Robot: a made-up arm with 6 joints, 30 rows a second.
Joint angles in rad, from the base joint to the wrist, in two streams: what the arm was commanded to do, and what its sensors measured. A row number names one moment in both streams.
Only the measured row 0 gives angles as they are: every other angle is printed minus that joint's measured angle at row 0.
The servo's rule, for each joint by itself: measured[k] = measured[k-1] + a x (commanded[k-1-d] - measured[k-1]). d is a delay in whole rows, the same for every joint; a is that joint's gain. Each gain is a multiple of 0.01, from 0.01 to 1. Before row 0 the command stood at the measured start. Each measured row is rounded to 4 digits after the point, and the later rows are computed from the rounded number. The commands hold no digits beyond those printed.
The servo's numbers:
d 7
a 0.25 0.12 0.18 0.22 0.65 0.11
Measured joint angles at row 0:
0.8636, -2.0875, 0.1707, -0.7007, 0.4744, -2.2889
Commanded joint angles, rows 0 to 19:
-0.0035, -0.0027, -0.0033, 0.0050, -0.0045, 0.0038
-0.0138, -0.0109, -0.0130, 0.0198, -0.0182, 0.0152
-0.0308, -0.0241, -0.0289, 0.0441, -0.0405, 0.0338
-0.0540, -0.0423, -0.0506, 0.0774, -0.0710, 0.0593
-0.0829, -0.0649, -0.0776, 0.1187, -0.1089, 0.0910
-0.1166, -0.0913, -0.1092, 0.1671, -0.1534, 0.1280
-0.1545, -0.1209, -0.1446, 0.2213, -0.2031, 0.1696
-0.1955, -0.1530, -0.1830, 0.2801, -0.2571, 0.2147
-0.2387, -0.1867, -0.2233, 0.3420, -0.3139, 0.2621
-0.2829, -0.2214, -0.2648, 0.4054, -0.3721, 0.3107
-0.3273, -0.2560, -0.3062, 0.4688, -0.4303, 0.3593
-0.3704, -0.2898, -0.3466, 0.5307, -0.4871, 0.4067
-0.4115, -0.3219, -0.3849, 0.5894, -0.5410, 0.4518
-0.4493, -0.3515, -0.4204, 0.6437, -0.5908, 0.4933
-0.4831, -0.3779, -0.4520, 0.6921, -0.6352, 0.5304
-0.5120, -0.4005, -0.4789, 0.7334, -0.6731, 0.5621
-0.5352, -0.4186, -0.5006, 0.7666, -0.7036, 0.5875
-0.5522, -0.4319, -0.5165, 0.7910, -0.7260, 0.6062
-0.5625, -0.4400, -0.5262, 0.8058, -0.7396, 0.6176
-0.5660, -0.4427, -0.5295, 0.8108, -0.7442, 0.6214
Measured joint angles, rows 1 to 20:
0.0000, 0.0000, 0.0000, 0.0000, 0.0000, 0.0000
0.0000, 0.0000, 0.0000, 0.0000, 0.0000, 0.0000
0.0000, 0.0000, 0.0000, 0.0000, 0.0000, 0.0000
0.0000, 0.0000, 0.0000, 0.0000, 0.0000, 0.0000
0.0000, 0.0000, 0.0000, 0.0000, 0.0000, 0.0000
0.0000, 0.0000, 0.0000, 0.0000, 0.0000, 0.0000
0.0000, 0.0000, 0.0000, 0.0000, 0.0000, 0.0000
-0.0009, -0.0003, -0.0006, 0.0011, -0.0029, 0.0004
-0.0041, -0.0016, -0.0028, 0.0052, -0.0128, 0.0020
-0.0108, -0.0043, -0.0075, 0.0138, -0.0308, 0.0055
-0.0216, -0.0089, -0.0153, 0.0278, -0.0569, 0.0114
-0.0369, -0.0156, -0.0265, 0.0478, -0.0907, 0.0202
-0.0568, -0.0247, -0.0414, 0.0740, -0.1315, 0.0321
-0.0812, -0.0362, -0.0600, 0.1064, -0.1780, 0.0472
-0.1098, -0.0502, -0.0821, 0.1446, -0.2294, 0.0656
-0.1420, -0.0666, -0.1075, 0.1880, -0.2843, 0.0872
-0.1772, -0.0852, -0.1358, 0.2358, -0.3414, 0.1118
-0.2147, -0.1057, -0.1665, 0.2871, -0.3992, 0.1390
-0.2536, -0.1278, -0.1989, 0.3407, -0.4563, 0.1684
-0.2931, -0.1511, -0.2324, 0.3954, -0.5114, 0.1996

